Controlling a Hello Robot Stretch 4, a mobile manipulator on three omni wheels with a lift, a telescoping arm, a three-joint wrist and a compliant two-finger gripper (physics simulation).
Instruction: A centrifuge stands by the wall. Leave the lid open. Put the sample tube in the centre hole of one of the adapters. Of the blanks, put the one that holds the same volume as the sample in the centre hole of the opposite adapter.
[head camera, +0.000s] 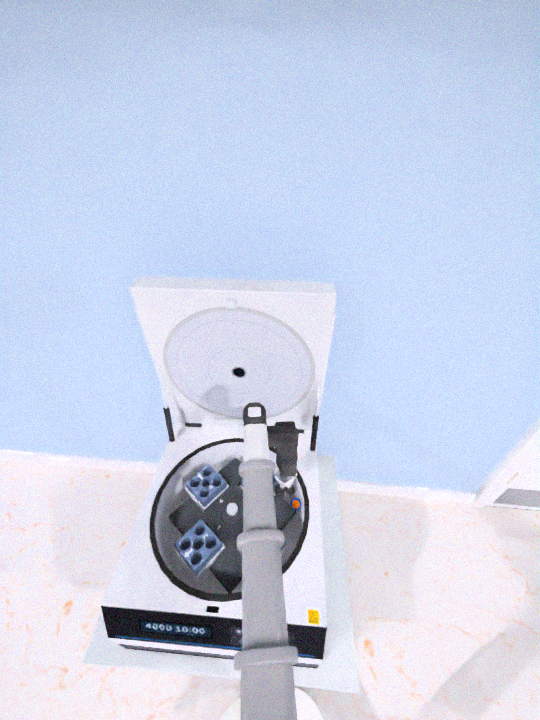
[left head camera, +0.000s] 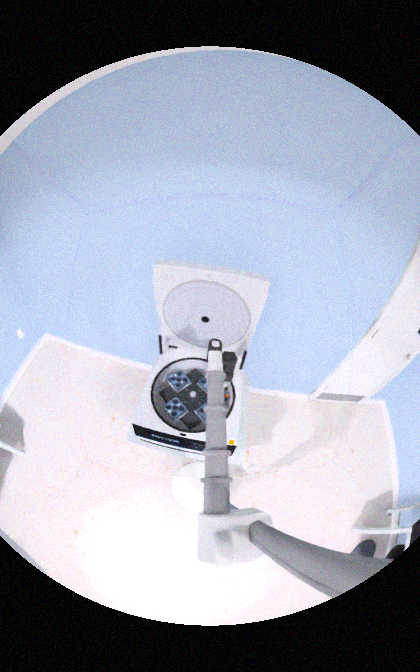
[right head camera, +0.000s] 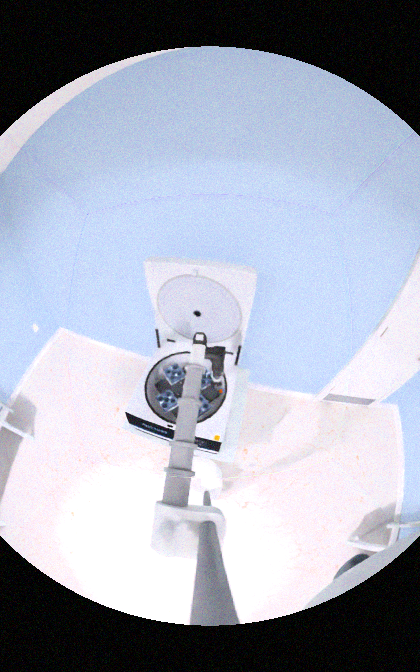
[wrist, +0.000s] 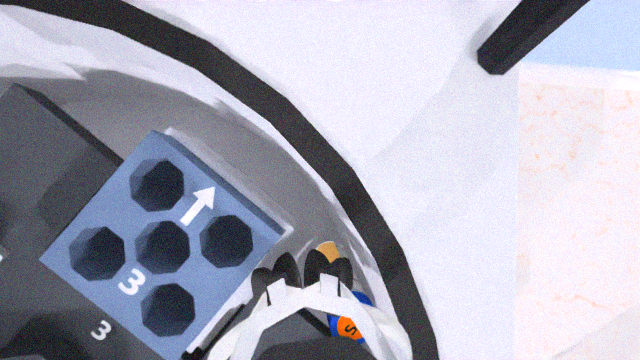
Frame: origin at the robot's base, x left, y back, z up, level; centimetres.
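Seen in the pictures: gripper, fingertip midpoint: (head camera: 284, 494) (wrist: 302, 272).
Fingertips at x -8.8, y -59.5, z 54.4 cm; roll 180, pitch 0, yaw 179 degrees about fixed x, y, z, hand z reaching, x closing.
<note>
Offsets run from my fingertips to a thing's top centre. "pt": to the spot under its first point.
The centrifuge (head camera: 130, 587) stands by the wall with its lid (head camera: 279, 348) (left head camera: 230, 305) (right head camera: 220, 300) open. The sample tube @[dz +1.2, dx -2.9, dy +2.1 cm] (head camera: 295, 504) (left head camera: 227, 396) (right head camera: 221, 391) (wrist: 348, 327), with an orange cap top marked S, a blue rim and a yellowish tip, lies in the bowl beside the rotor. Adapter 3 @[dz +4.2, dx +7.6, dy -3.5 cm] (wrist: 112, 200) has several dark, empty holes, the centre one included. Two left adapters @[dz +4.1, dx +26.0, dy -4.0 cm] (head camera: 206, 485) @[dz +4.1, dx +26.6, dy +14.4 cm] (head camera: 199, 546) show dark holes. My gripper (head camera: 284, 489) (wrist: 302, 272) is shut, with nothing between its fingertips. The tube is outside the right finger, which partly hides it. No blanks show.
The black bowl rim @[pt dz +7.9, dx -2.5, dy -6.5 cm] (wrist: 340, 172) curves close to the right of the fingers. My arm (head camera: 261, 569) crosses over the rotor and hides part of the right-hand adapters. A black lid strut @[pt dz +10.4, dx -10.4, dy -11.0 cm] (wrist: 515, 45) stands at the upper right. A white cabinet (head camera: 517, 471) stands farther right.
</note>
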